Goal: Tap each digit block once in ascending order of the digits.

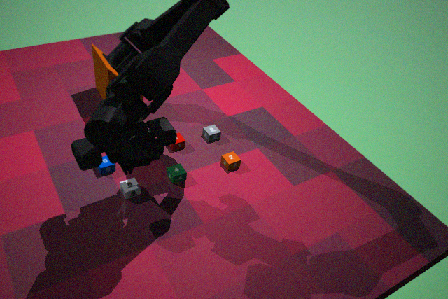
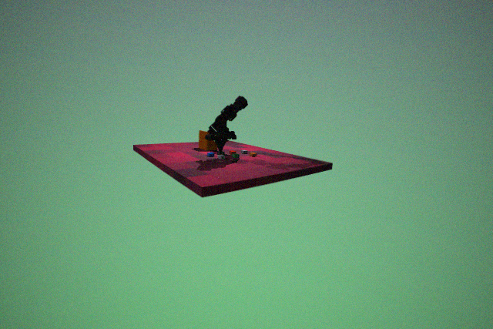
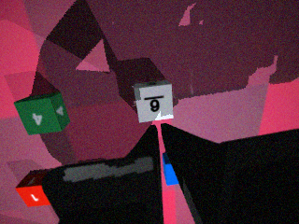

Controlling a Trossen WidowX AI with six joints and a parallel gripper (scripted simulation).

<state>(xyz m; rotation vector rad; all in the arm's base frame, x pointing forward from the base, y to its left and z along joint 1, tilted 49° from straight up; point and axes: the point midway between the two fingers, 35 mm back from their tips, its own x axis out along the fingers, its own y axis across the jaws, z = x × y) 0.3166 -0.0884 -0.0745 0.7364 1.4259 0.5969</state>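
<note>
The white block is 30 mm below my gripper tip and 10 mm ahead of it. Also, from my gripper tip: blue block 0: 70 mm behind, 30 mm below, 20 mm to the right; then green block 4: 100 mm to the left, 30 mm below, 20 mm ahead; then black block 3: 80 mm behind, 70 mm to the left, 30 mm below.
</note>
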